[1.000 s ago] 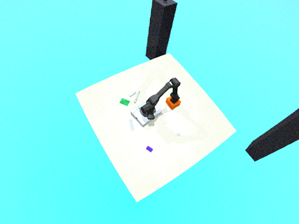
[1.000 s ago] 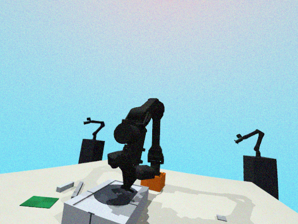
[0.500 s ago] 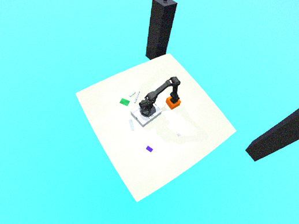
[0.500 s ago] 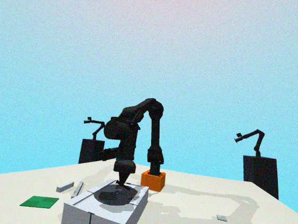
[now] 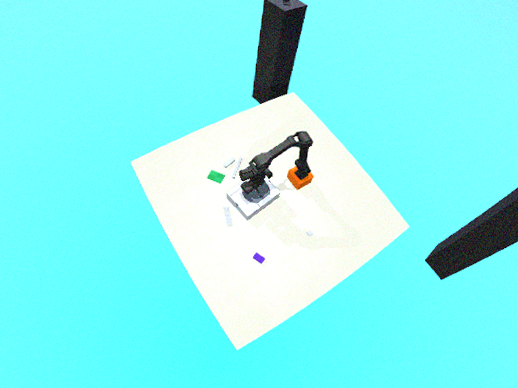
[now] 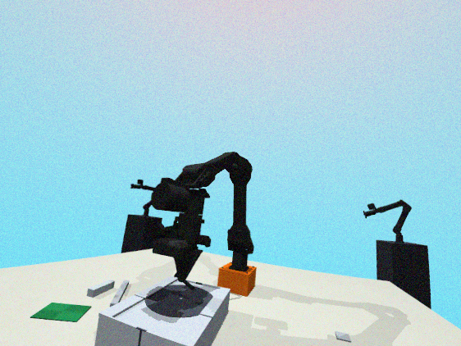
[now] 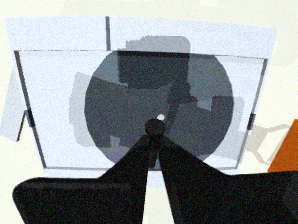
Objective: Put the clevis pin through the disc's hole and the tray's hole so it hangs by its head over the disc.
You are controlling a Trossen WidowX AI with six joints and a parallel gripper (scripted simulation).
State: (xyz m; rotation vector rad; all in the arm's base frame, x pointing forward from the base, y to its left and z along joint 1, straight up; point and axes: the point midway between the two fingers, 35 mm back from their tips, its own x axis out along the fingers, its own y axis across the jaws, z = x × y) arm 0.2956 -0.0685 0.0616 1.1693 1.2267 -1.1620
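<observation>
Right now my gripper tip is 10 mm past the dark aluminium disc and 40 mm above it. The rest, counted from my gripper tip: green patch: 100 mm ahead, 240 mm to the right, 100 mm below; then steel tray: 10 mm ahead, 60 mm below; then dark clevis pin: 10 mm to the left.
</observation>
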